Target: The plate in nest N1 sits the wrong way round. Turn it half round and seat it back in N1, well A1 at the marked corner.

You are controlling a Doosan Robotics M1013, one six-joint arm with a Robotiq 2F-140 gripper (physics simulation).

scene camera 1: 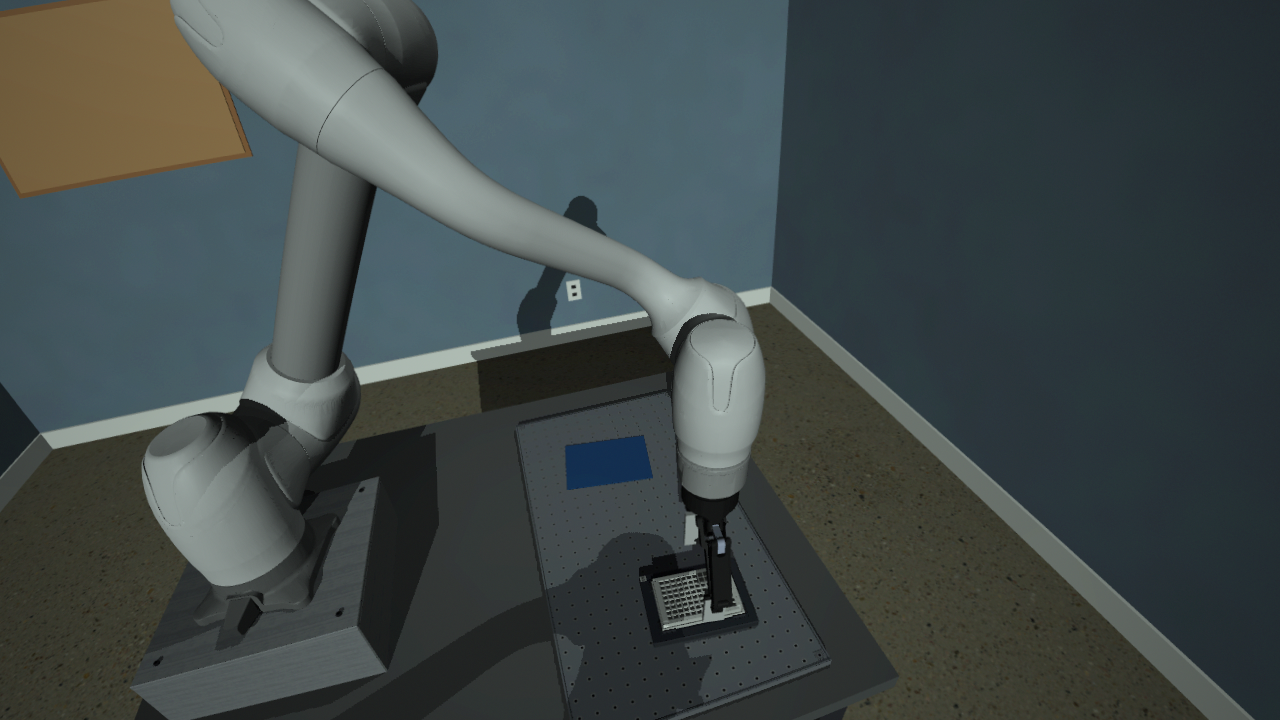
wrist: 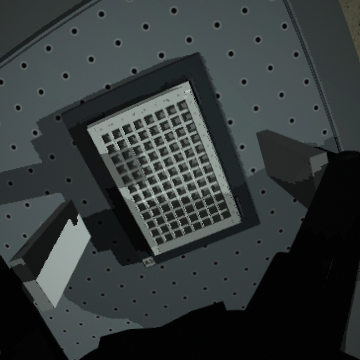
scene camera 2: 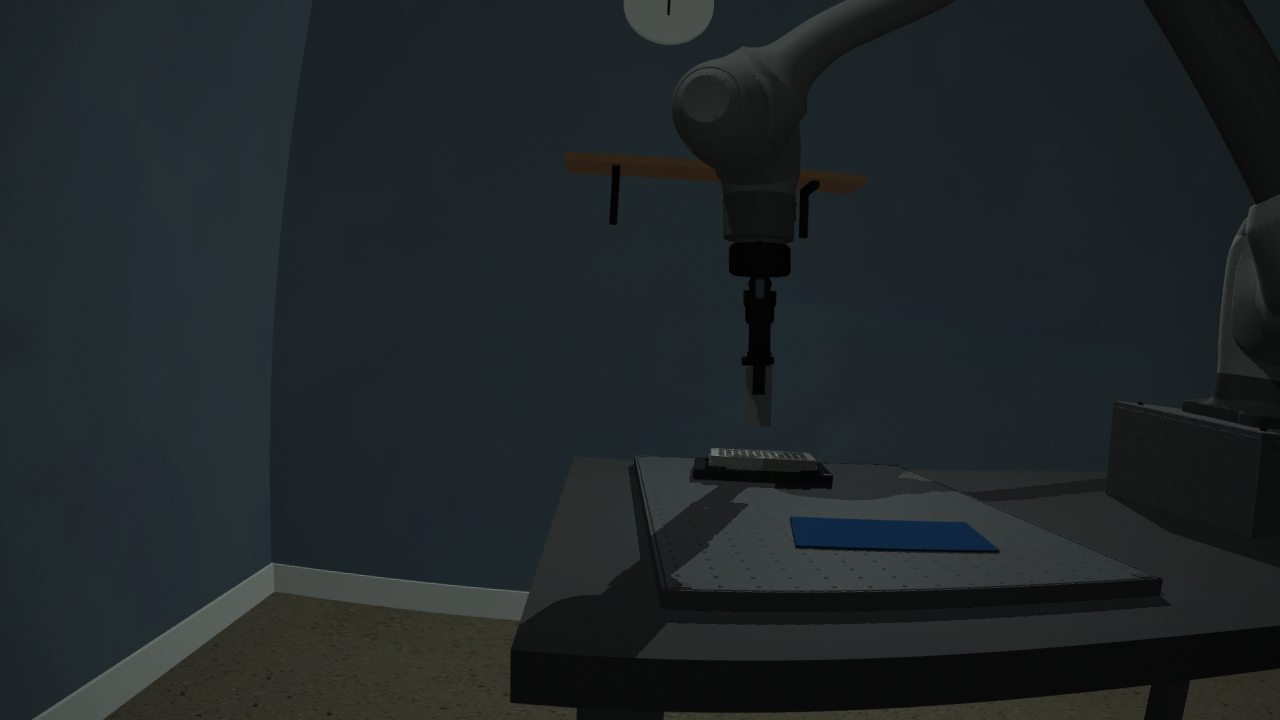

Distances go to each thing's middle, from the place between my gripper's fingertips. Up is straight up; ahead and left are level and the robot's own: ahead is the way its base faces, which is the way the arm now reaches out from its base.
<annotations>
Now: hand 10 mm past the dark nest N1 (scene camera 1: 706, 629) and 60 mm above it. From my hand the other things lie so: blue rectangle (scene camera 2: 819, 533): 110 mm behind, 350 mm to the left, 60 mm below.
</annotations>
